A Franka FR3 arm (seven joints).
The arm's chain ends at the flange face. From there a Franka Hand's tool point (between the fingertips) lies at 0.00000 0.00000 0.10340 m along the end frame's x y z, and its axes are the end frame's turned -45 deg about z.
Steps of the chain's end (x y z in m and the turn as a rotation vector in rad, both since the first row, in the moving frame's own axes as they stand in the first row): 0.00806, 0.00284, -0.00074, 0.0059, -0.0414, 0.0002; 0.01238, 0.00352, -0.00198, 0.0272, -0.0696, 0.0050; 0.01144, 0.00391, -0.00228, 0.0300, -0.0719, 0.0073
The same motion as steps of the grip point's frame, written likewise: 0.00110, 0.00425, -0.00083, 0.0334, -0.0251, 0.0002; 0.00319, 0.00416, -0.00227, 0.0684, -0.0300, 0.0050; 0.00229, 0.00340, -0.00259, 0.0721, -0.0296, 0.0073
